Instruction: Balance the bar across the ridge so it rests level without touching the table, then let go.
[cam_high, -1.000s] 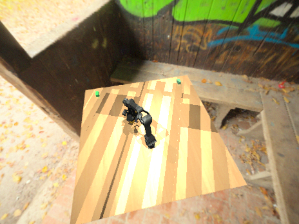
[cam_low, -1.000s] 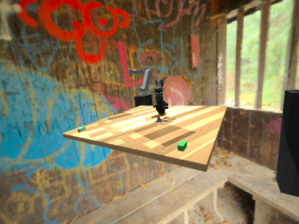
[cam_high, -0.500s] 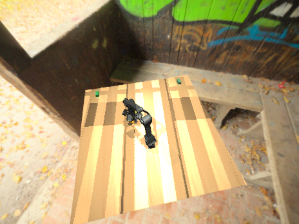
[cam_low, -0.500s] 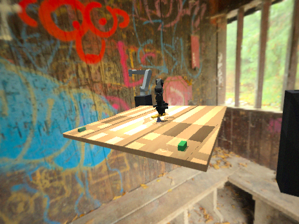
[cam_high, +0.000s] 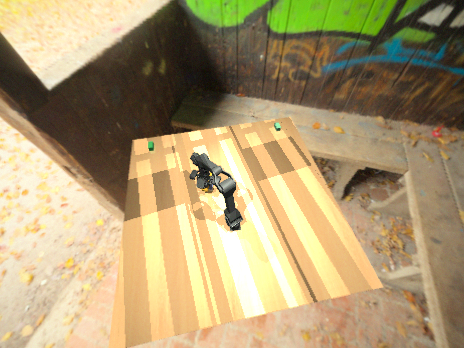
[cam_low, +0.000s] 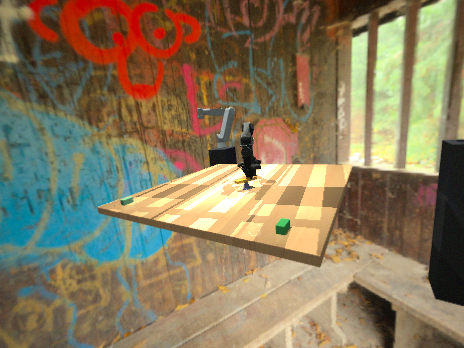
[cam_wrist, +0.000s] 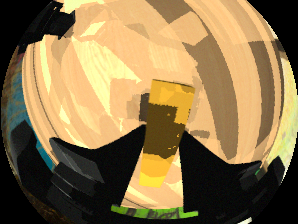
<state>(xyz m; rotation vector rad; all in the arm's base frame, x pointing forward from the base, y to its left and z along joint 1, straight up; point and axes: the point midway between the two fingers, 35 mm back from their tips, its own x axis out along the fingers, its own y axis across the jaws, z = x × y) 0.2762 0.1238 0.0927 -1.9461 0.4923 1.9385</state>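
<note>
Now: gripper tip 3 cm short of the bar and 1 cm to the left of it. From my gripper tip the other things lie so: green block: 46 cm ahead, 38 cm to the left, 4 cm below.
</note>
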